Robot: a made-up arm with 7 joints.
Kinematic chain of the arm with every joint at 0, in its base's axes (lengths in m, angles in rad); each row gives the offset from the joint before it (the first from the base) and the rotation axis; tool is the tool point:
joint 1: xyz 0 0 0.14 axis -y
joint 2: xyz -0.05 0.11 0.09 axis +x
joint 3: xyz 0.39 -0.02 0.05 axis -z
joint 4: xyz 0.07 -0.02 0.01 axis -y
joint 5: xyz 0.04 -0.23 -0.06 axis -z
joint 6: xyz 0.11 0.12 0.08 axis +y
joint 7: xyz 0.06 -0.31 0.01 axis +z
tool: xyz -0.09 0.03 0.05
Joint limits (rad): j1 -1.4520..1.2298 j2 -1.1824..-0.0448 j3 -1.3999..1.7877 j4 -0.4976..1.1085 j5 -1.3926..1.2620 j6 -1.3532..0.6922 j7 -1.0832..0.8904
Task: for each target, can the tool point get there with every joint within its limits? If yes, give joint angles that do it. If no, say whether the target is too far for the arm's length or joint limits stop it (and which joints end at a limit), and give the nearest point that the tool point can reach.
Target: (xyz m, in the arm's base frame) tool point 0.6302 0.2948 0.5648
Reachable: yes | joints 0.4649 -1.0577 -1.0728 0.2983 -1.0575 -0.8347 0.4898
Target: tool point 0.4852 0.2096 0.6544
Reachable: yes | joints 0.6743 -0.7309 -1.1162 -0.2146 -0.8208 -1.1759 -0.6417
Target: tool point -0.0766 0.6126 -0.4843
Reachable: no: joint limits stop it (at a limit: joint 1, joint 2, joint 3, joint 6, joint 7) | nearest point 0.0170 0.4492 -0.4703 | short by 0.189 m
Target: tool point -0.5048 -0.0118 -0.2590
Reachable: no: joint limits stop it (at a limit: joint 1, joint 3, joint 6, joint 7) | nearest point -0.3079 0.0298 0.0382 | short by 0.359 m
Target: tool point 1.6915 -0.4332 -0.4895
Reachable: no: too far | nearest point 0.8295 -0.1003 -0.1687 | short by 0.978 m
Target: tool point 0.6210 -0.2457 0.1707
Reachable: yes | joints -0.7110 -0.4851 -0.1502 0.1633 0.5903 -0.0785 0.5230
